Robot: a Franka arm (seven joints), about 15 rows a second.
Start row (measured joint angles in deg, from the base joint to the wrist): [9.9 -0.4 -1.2 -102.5 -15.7 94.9 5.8]
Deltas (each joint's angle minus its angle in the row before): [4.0 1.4 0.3 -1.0 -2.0 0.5 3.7]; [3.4 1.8 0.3 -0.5 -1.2 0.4 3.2]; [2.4 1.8 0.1 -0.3 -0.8 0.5 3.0]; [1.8 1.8 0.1 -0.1 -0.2 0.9 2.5]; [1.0 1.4 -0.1 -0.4 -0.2 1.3 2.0]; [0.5 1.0 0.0 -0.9 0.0 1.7 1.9]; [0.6 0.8 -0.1 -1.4 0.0 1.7 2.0]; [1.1 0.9 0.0 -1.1 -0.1 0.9 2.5]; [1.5 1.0 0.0 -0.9 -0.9 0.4 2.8]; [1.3 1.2 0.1 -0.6 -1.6 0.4 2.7]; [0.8 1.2 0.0 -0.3 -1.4 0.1 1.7]
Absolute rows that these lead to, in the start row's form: [13.9 1.0 -0.9 -103.5 -17.7 95.4 9.5]; [17.3 2.8 -0.6 -104.0 -18.9 95.8 12.7]; [19.7 4.6 -0.5 -104.3 -19.7 96.3 15.7]; [21.5 6.4 -0.4 -104.4 -19.9 97.2 18.2]; [22.5 7.8 -0.5 -104.8 -20.1 98.5 20.2]; [23.0 8.8 -0.5 -105.7 -20.1 100.2 22.1]; [23.6 9.6 -0.6 -107.1 -20.1 101.9 24.1]; [24.7 10.5 -0.6 -108.2 -20.2 102.8 26.6]; [26.2 11.5 -0.6 -109.1 -21.1 103.2 29.4]; [27.5 12.7 -0.5 -109.7 -22.7 103.6 32.1]; [28.3 13.9 -0.5 -110.0 -24.1 103.7 33.8]
